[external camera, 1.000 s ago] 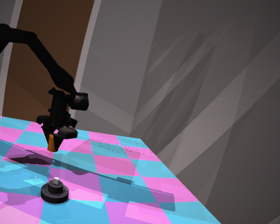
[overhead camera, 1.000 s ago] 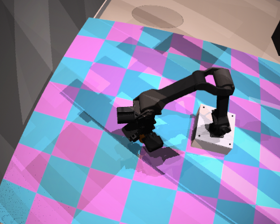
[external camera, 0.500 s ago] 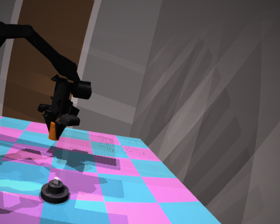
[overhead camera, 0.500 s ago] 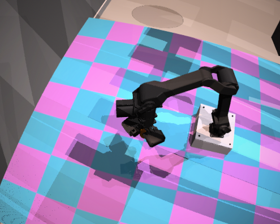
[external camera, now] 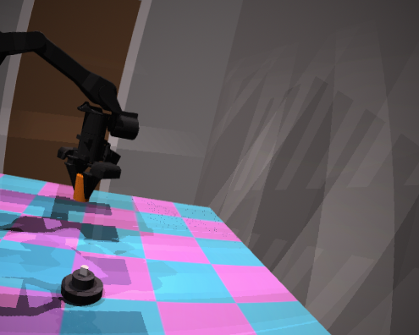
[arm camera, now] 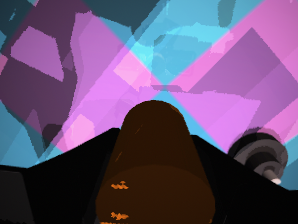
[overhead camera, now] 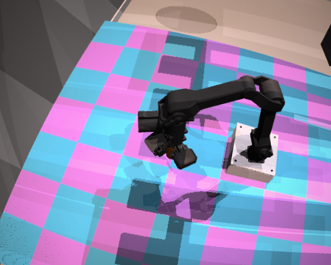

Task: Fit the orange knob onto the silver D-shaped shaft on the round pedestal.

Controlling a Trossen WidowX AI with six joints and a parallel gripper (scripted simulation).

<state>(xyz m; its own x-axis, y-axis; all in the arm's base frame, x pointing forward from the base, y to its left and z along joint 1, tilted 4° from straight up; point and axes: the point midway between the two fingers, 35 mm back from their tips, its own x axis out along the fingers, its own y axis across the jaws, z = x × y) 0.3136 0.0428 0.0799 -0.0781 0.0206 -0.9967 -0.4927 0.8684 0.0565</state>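
My gripper tip is 190 mm to the left of the round pedestal, 110 mm above it and 10 mm past it. Also, from my gripper tip: orange knob 30 mm above.
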